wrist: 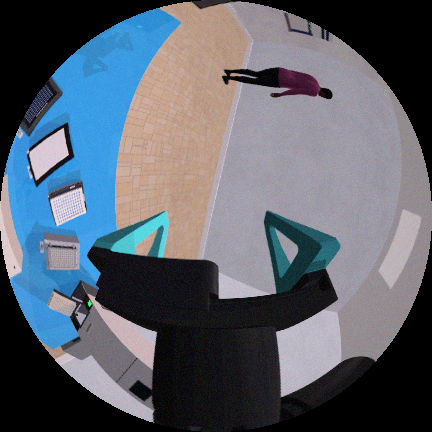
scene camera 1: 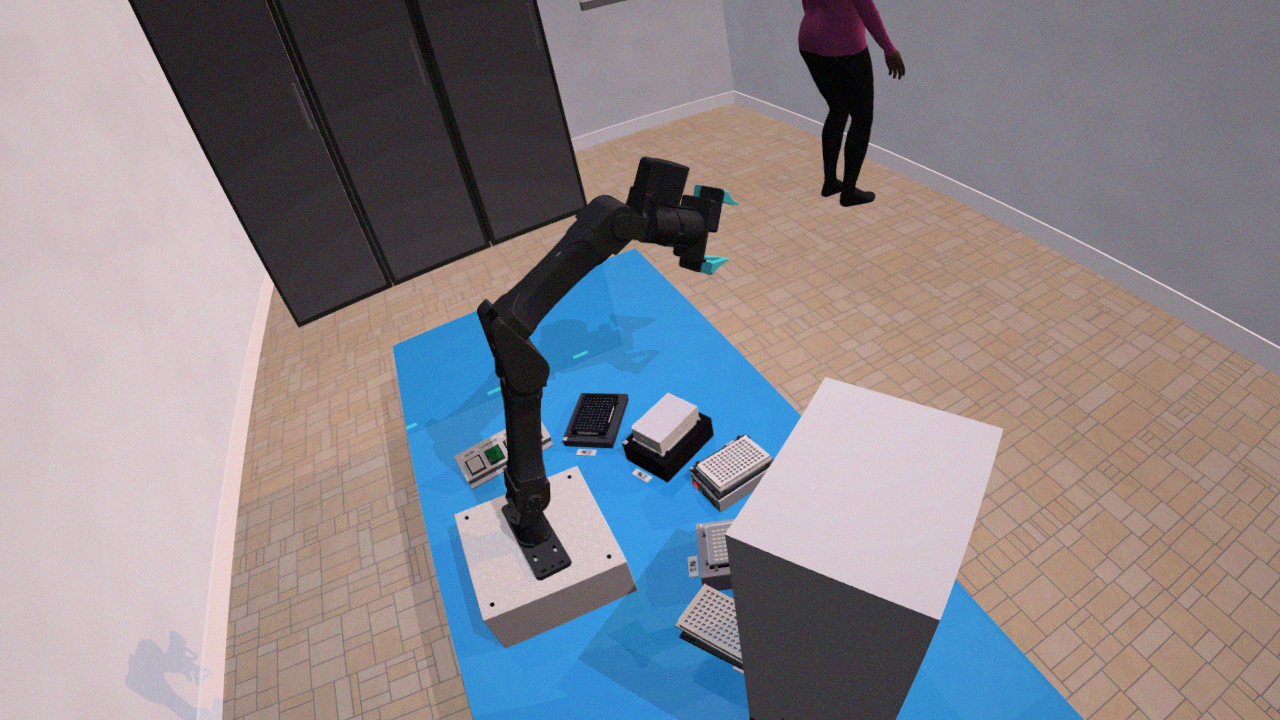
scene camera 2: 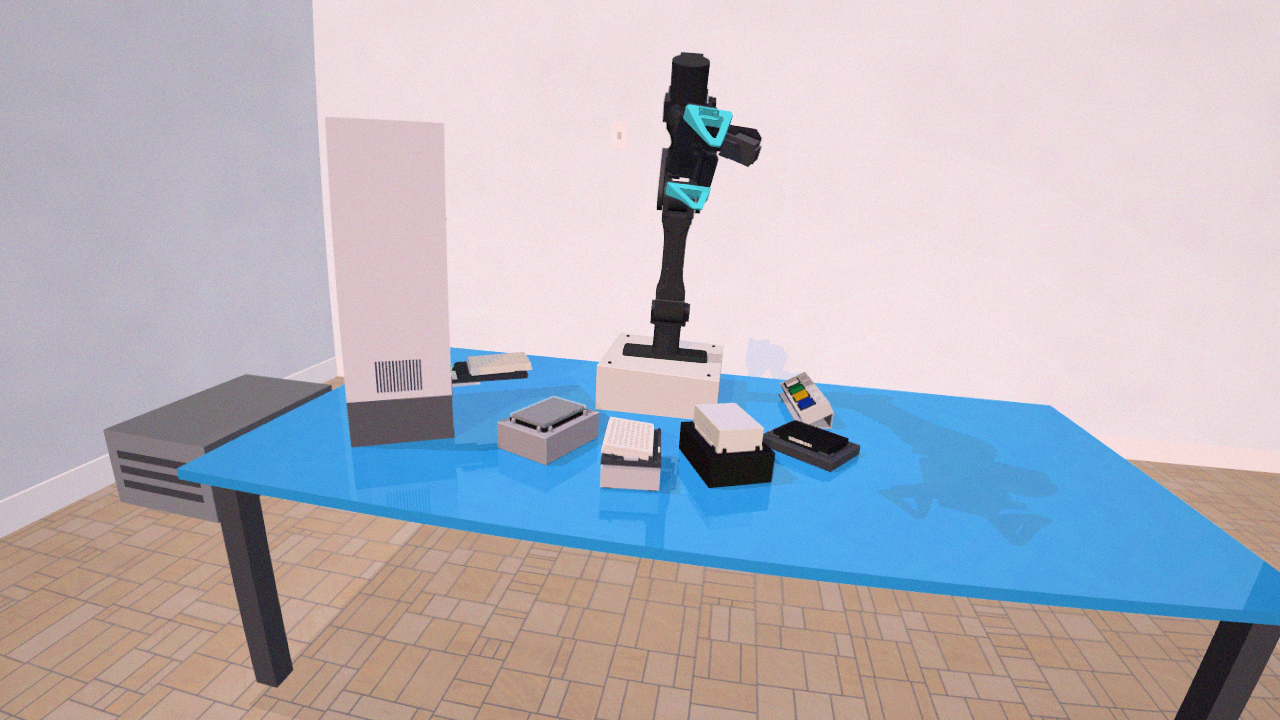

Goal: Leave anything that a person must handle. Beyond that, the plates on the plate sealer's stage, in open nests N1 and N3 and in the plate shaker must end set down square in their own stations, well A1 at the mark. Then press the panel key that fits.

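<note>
My gripper [scene camera 1: 729, 231] [scene camera 2: 701, 170] [wrist: 215, 216] is open and empty, high above the table. A dark plate [scene camera 1: 597, 415] [scene camera 2: 810, 437] [wrist: 40, 104] is on a low dark nest. A white block-like plate [scene camera 1: 666, 422] [scene camera 2: 729, 428] [wrist: 50, 154] is on a black nest. A white well plate [scene camera 1: 733, 461] [scene camera 2: 629, 437] [wrist: 68, 205] is on a small device with a red light. Another plate [scene camera 1: 717, 544] [scene camera 2: 548, 412] [wrist: 62, 257] is on a grey station. A pale plate [scene camera 1: 711, 617] [scene camera 2: 499, 362] [wrist: 62, 303] is by the tall machine. Exact seating and A1 corners are too small to tell.
The tall machine [scene camera 1: 859, 501] [scene camera 2: 389, 268] hides part of the table in scene camera 1. The key panel [scene camera 1: 494, 454] [scene camera 2: 814, 407] is near the arm's base block [scene camera 1: 546, 573] [scene camera 2: 657, 389]. A person [scene camera 1: 845, 98] [wrist: 295, 82] stands on the floor away from the table.
</note>
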